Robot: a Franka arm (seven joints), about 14 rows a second.
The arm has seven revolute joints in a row. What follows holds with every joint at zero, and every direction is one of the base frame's.
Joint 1 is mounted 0.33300 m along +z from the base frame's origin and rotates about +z.
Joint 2 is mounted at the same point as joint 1 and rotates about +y.
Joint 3 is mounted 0.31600 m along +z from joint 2 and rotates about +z.
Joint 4 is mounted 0.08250 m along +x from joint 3 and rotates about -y.
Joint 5 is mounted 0.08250 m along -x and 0.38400 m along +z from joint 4 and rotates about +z.
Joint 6 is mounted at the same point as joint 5 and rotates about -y.
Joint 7 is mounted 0.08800 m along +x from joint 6 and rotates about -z.
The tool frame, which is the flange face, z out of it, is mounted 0.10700 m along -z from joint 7; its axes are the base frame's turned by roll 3.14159, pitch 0.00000 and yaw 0.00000 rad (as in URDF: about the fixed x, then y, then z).
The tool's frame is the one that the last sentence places.
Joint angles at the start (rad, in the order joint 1, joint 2, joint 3, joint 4, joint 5, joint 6, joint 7): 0.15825, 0.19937, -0.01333, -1.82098, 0.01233, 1.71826, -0.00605
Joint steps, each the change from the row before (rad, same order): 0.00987, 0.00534, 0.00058, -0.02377, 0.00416, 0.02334, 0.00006; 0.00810, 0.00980, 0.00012, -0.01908, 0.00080, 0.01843, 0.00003; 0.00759, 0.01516, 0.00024, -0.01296, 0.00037, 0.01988, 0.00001; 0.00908, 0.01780, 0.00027, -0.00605, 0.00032, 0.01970, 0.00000; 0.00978, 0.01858, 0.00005, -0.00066, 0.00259, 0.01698, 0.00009; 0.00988, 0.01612, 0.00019, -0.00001, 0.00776, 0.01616, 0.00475; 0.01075, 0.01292, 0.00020, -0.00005, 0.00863, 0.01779, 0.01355; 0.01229, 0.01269, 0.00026, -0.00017, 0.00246, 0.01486, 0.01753; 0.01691, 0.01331, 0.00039, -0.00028, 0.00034, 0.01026, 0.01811; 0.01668, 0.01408, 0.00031, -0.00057, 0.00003, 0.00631, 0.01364; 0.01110, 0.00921, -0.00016, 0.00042, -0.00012, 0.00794, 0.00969
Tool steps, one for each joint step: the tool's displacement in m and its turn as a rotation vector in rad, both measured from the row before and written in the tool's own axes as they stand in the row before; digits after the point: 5 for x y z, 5 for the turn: 0.00165, -0.00620, 0.01227, 0.00098, -0.00587, -0.00885; 0.00232, -0.00456, 0.01283, -0.00187, -0.01056, -0.00716; 0.00407, -0.00429, 0.01262, -0.00230, -0.00835, -0.00685; 0.00517, -0.00520, 0.01079, -0.00293, -0.00428, -0.00836; 0.00549, -0.00572, 0.00894, -0.00097, -0.00239, -0.00822; 0.00485, -0.00630, 0.00747, 0.00398, -0.00012, -0.00243; 0.00424, -0.00689, 0.00572, 0.00458, 0.00454, 0.00591; 0.00362, -0.00734, 0.00606, -0.00185, 0.00170, 0.00681; 0.00283, -0.00998, 0.00705, -0.00558, -0.00360, 0.00233; 0.00226, -0.00979, 0.00799, -0.00624, -0.00848, -0.00186; 0.00192, -0.00638, 0.00452, -0.00407, -0.00088, -0.00032
